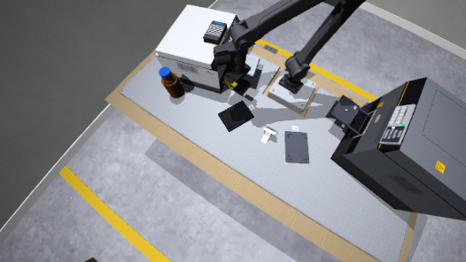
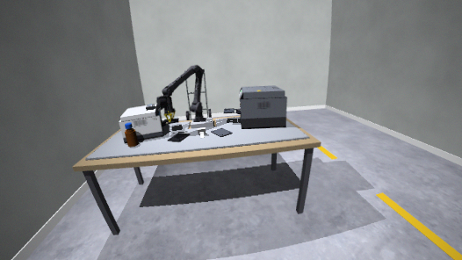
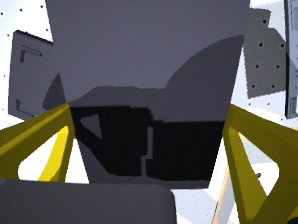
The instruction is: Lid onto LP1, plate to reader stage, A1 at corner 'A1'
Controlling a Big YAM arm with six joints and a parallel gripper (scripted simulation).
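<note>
My hand is 13 cm above the black bench pad, 10 cm short of it and 7 cm to the right of it. Round my hand: white well plate 17 cm behind, 5 cm below, 4 cm to the right; then brown capped bottle 29 cm to the right, 19 cm ahead, 2 cm below; then glossy lid right at my hand.
</note>
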